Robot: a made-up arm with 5 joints.
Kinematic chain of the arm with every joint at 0, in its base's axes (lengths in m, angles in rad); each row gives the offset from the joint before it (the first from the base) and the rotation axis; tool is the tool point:
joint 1: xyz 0 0 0.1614 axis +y
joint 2: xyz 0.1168 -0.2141 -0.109 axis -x
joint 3: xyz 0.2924 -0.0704 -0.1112 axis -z
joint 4: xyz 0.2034 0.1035 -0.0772 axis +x
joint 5: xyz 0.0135 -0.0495 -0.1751 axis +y
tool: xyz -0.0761 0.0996 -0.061
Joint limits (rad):
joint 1: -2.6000..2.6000
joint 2: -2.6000..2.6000
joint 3: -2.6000..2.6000
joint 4: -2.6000..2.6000
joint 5: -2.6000..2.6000
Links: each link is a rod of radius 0.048 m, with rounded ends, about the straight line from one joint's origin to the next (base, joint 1, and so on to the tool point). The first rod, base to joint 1, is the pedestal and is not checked.
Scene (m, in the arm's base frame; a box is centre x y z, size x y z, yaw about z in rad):
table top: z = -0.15
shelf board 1: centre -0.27 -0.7 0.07 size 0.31 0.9 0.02 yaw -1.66
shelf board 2: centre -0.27 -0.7 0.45 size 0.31 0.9 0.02 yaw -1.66
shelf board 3: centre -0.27 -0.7 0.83 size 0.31 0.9 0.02 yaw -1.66
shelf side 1: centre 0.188 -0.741 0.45 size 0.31 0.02 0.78 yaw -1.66
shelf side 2: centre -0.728 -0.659 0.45 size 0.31 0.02 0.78 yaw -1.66
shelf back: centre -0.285 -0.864 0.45 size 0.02 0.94 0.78 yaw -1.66
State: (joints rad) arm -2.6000 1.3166 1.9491 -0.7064 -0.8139
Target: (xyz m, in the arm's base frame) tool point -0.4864 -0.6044 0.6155
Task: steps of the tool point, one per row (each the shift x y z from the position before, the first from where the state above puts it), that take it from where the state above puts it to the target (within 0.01 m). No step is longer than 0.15 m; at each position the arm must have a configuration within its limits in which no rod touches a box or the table.
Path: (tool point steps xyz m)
1: 0.0167 0.0877 -0.0307
2: 0.0007 0.1140 -0.0027
3: 0.0123 0.1300 0.0334
4: -0.0585 0.0089 0.0181
5: -0.0589 -0.0029 0.0358
6: -0.0514 -0.0111 0.0524
7: -0.0374 -0.0127 0.0662
8: -0.0192 -0.0059 0.0747
9: 0.0002 0.0085 0.0756
10: -0.0259 -0.1024 -0.0341
11: 0.0002 -0.0818 0.0004
12: 0.0052 -0.0450 0.0337

